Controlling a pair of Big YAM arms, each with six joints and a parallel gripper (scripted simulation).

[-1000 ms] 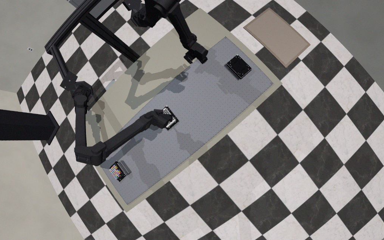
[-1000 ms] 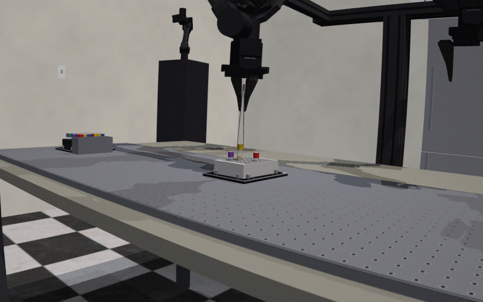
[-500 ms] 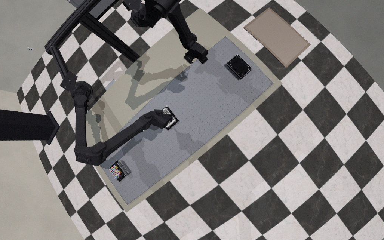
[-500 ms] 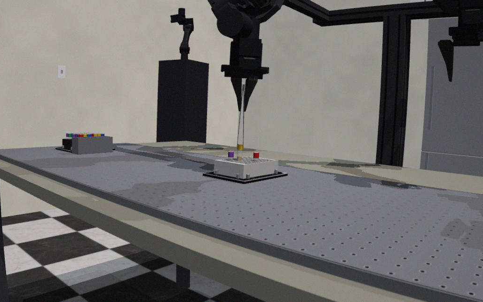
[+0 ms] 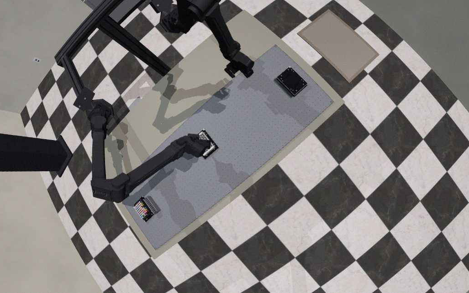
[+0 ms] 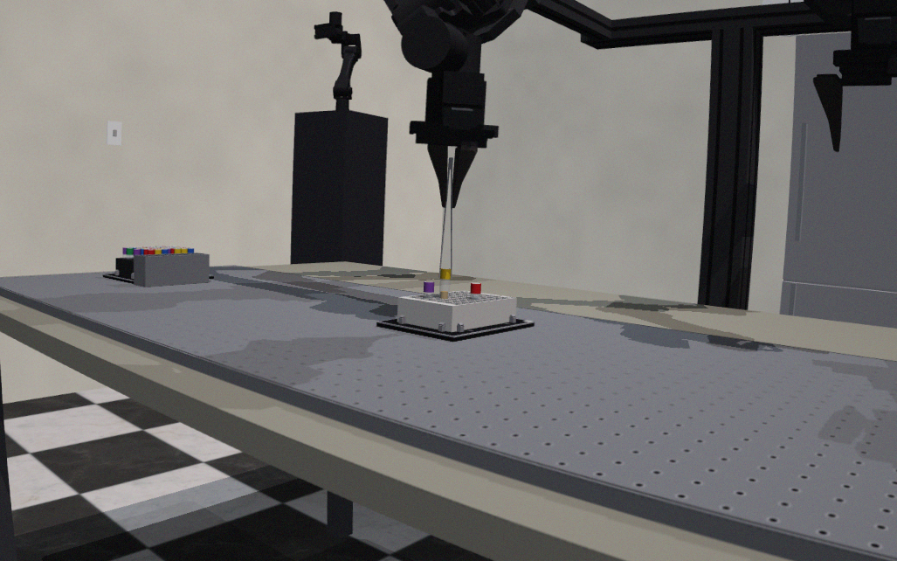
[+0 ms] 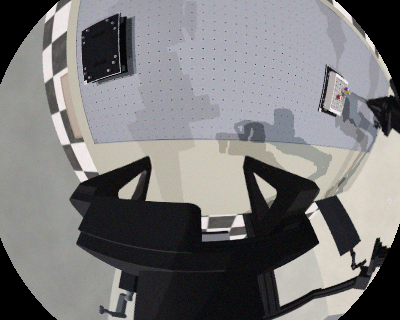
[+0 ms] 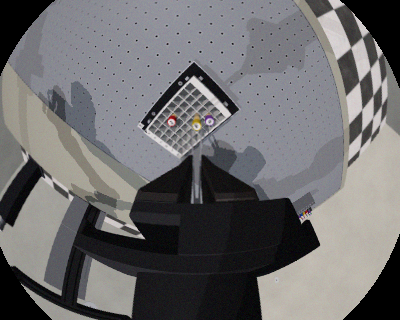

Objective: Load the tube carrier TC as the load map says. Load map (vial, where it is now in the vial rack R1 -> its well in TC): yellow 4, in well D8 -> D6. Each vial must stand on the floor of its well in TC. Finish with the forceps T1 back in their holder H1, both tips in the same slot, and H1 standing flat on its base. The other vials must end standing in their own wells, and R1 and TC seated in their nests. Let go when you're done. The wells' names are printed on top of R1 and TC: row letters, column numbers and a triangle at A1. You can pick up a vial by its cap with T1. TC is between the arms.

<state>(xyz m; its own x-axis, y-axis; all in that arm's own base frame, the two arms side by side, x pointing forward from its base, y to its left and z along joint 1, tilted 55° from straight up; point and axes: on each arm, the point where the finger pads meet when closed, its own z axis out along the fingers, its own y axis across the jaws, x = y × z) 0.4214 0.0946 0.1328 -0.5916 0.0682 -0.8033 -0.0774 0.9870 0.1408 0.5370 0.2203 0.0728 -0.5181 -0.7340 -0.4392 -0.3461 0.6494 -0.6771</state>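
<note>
Right now the white tube carrier TC is 2 cm behind my right hand, 1 cm to the left of it and 13 cm below it. Also, from my right hand: grey holder H1 (3 cm behind, 56 cm to the right, 14 cm below).
</note>
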